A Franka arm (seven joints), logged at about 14 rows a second.
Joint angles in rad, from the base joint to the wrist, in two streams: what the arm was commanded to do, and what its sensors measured. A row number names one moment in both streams.
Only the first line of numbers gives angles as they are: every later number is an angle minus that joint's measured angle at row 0.
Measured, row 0:
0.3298, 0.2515, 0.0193, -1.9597, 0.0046, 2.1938, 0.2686
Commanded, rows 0 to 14:
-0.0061, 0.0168, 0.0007, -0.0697, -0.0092, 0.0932, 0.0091
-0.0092, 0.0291, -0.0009, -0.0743, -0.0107, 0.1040, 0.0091
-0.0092, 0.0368, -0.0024, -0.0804, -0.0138, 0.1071, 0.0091
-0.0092, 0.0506, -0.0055, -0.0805, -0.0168, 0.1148, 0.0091
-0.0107, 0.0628, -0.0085, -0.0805, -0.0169, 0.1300, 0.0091
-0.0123, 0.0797, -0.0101, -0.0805, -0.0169, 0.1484, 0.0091
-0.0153, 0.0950, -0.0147, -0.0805, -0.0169, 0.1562, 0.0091
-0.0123, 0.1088, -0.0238, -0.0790, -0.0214, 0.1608, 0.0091
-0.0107, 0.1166, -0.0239, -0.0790, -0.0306, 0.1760, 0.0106
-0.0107, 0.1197, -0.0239, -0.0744, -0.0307, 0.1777, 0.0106
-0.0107, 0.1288, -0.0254, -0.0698, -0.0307, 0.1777, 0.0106
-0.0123, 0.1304, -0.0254, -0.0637, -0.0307, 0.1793, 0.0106
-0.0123, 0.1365, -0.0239, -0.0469, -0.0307, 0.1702, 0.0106
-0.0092, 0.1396, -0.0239, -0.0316, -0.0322, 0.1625, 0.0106
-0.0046, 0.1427, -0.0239, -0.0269, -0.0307, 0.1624, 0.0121
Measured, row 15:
-0.0047, 0.1319, -0.0287, -0.0595, -0.0167, 0.1737, 0.0000
